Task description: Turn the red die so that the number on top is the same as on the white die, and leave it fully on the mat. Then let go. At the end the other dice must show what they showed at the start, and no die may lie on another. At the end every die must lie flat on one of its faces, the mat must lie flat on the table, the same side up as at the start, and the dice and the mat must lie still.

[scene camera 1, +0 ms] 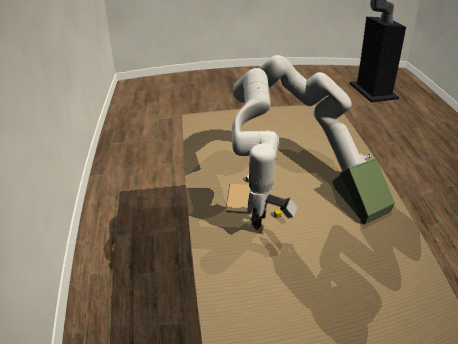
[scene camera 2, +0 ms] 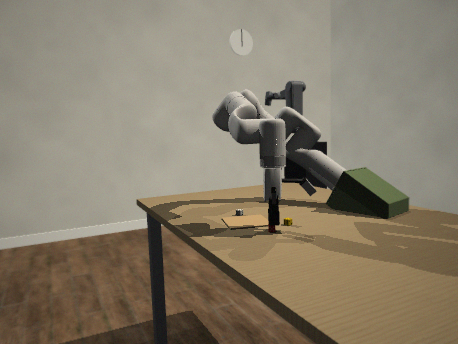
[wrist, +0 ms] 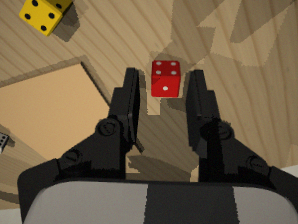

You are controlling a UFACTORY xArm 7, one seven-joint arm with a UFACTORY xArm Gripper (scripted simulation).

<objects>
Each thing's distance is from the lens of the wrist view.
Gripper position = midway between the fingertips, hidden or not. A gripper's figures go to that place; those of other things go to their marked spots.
gripper [wrist: 163, 85]: 14 cm
red die [wrist: 165, 77]: 14 cm
</objects>
